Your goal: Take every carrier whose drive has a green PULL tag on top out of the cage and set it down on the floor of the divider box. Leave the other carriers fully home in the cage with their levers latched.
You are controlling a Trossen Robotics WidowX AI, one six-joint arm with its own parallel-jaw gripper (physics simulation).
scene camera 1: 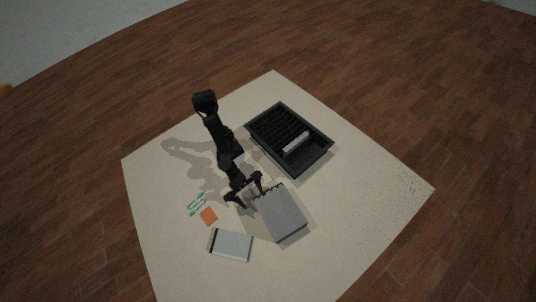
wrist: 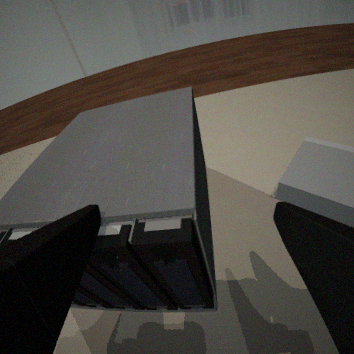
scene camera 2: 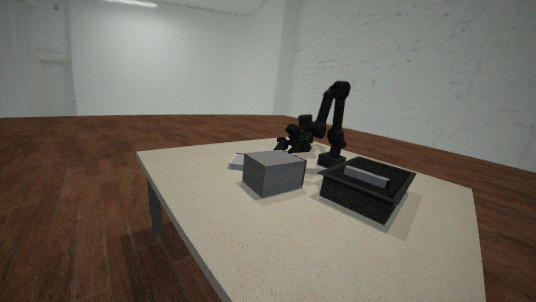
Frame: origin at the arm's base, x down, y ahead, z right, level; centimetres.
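Where they show: gripper, fingertip midpoint: (scene camera 1: 255,202) (wrist: 188,211) (scene camera 2: 280,151); arm's base, link origin: (scene camera 2: 334,155).
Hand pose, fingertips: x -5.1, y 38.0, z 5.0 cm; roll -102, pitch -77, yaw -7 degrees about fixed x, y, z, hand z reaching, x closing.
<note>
Things, the pixels of their centre, and the offset from my fingertips. "spot": a spot on its surface instead.
- grey cage, body centre: (wrist: 134,196) (scene camera 2: 273,173) (scene camera 1: 279,213) dx +6.2, dy +8.5, dz -6.1 cm
- rightmost carrier, body centre: (wrist: 186,189) dx +4.8, dy +6.6, dz -0.5 cm
- black divider box, body centre: (scene camera 2: 369,186) (scene camera 1: 286,140) dx +8.0, dy -21.3, dz -32.6 cm
- long grey block, body centre: (scene camera 2: 364,185) (scene camera 1: 296,146) dx +5.2, dy -13.4, dz -33.2 cm
- flat grey-white box, body centre: (scene camera 1: 231,244) (scene camera 2: 242,161) dx +9.8, dy +6.4, dz +18.9 cm
- orange square, surface spot: (scene camera 1: 208,216) spot: dx +10.6, dy -11.0, dz +22.6 cm
- teal cable, body centre: (scene camera 1: 196,203) dx +10.7, dy -20.4, dz +25.4 cm
The grey cage (scene camera 1: 281,214) (scene camera 2: 274,172) (wrist: 130,160) stands on the table. Its front shows dark upright carriers with pale top labels in the wrist view, including the rightmost carrier (wrist: 162,250). Their lever states are too dark to tell, and drive tops and any PULL tags are hidden. My gripper (scene camera 1: 253,200) (scene camera 2: 286,148) (wrist: 188,211) is open and empty at the cage's front; in the wrist view, its left finger overlaps the carriers and its right finger is beyond the cage's right side. The black divider box (scene camera 1: 307,156) (scene camera 2: 355,200) holds a long grey block (scene camera 1: 296,143) (scene camera 2: 366,176) across it.
A flat grey-white box (scene camera 1: 232,245) (scene camera 2: 235,161) (wrist: 320,170) lies beside the cage, on the right in the wrist view. An orange square (scene camera 1: 208,216) and a teal cable (scene camera 1: 201,202) lie on the table to the gripper's left in scene camera 1.
</note>
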